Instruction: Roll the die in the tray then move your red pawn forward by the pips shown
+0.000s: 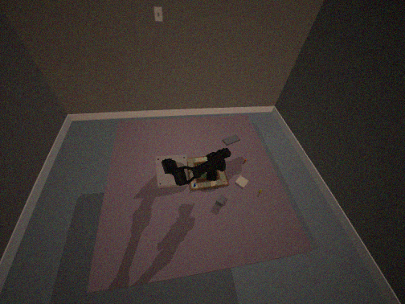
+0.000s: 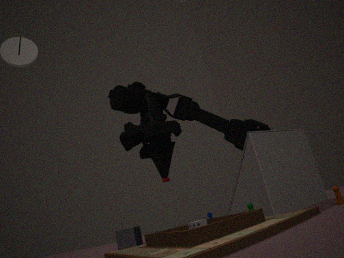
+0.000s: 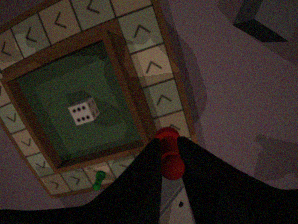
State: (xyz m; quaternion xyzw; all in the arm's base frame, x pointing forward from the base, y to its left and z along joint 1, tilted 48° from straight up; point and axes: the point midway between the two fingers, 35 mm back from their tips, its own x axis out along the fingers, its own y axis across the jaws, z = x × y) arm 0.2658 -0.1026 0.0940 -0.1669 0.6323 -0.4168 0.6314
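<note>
My gripper tip is 120 mm above the white die, 100 mm to the right of it and 20 mm short of it. The rest, counted from my gripper tip: green-felt tray (140 mm below, 110 mm to the left, 20 mm ahead); then red pawn (10 mm above); then blue pawn (120 mm below, 100 mm behind).
</note>
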